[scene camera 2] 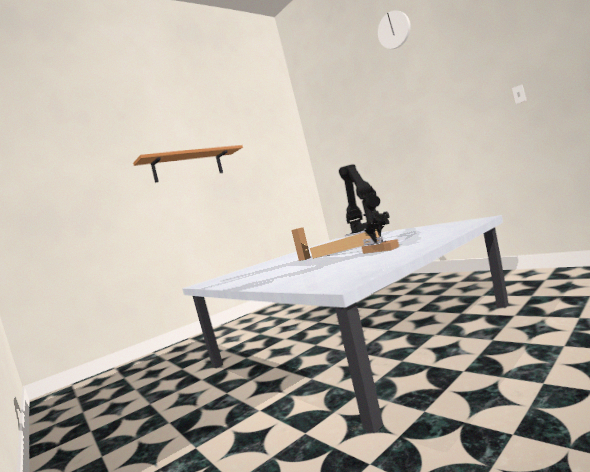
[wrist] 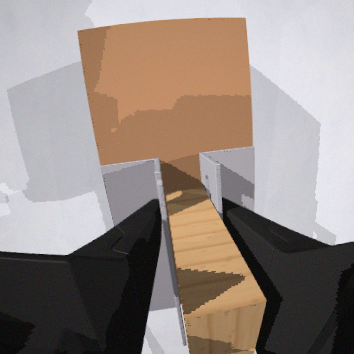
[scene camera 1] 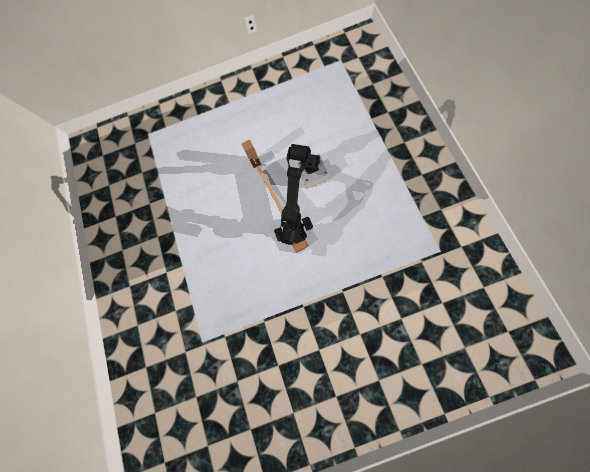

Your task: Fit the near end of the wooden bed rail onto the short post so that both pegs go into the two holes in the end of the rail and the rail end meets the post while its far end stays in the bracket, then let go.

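Places are measured from the arm's base along level axes (x ahead, y left, z up), in millimetres.
Where they show: gripper, fingertip midpoint: (scene camera 2: 377, 242) (wrist: 187, 206); arm's base at its link origin: (scene camera 2: 357, 231) (scene camera 1: 311, 167).
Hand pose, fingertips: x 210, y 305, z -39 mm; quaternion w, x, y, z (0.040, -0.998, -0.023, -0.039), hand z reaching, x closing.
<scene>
Things, the pixels of their top centre, and the offset from my fingertips. "*": a spot on its surface instead. Level surfaces: height alone.
- bracket at a spot on its surface: (scene camera 2: 305, 251) (scene camera 1: 254, 162) * dz +4, dx +71, dy -467 mm
- far post at a spot on its surface: (scene camera 1: 247, 148) * dz +139, dx +74, dy -475 mm
- short post at a spot on its surface: (wrist: 175, 65) (scene camera 1: 299, 245) * dz -6, dx -7, dy +66 mm
- white table at its surface level: dz -41 mm
- left grey plate at a spot on its surface: (wrist: 131, 185) * dz -4, dx -28, dy +10 mm
- right grey plate at a spot on its surface: (wrist: 237, 175) * dz -4, dx +26, dy +15 mm
The wooden rail (scene camera 1: 270, 188) (scene camera 2: 337, 246) (wrist: 202, 240) runs from the bracket (scene camera 1: 255, 162) (scene camera 2: 305, 251) on the far post (scene camera 1: 247, 148) (scene camera 2: 298, 239) to the short post (scene camera 1: 300, 246) (scene camera 2: 388, 245) (wrist: 175, 65). My gripper (scene camera 2: 374, 239) (wrist: 187, 206) is shut on the rail near its near end. In the wrist view the rail end lies between two grey plates at the short post, slightly slanted to them. A dark shadow covers the place between rail end and post. The pegs and holes are hidden, so contact there cannot be told.
The white table (scene camera 1: 235, 295) (scene camera 2: 320, 282) bears the posts and the arm. The left grey plate (wrist: 131, 185) and the right grey plate (wrist: 237, 175) flank the rail close to the fingers. The arm's grey base (scene camera 1: 316, 179) stands beside the rail. A wall shelf (scene camera 2: 190, 154) hangs behind.
</scene>
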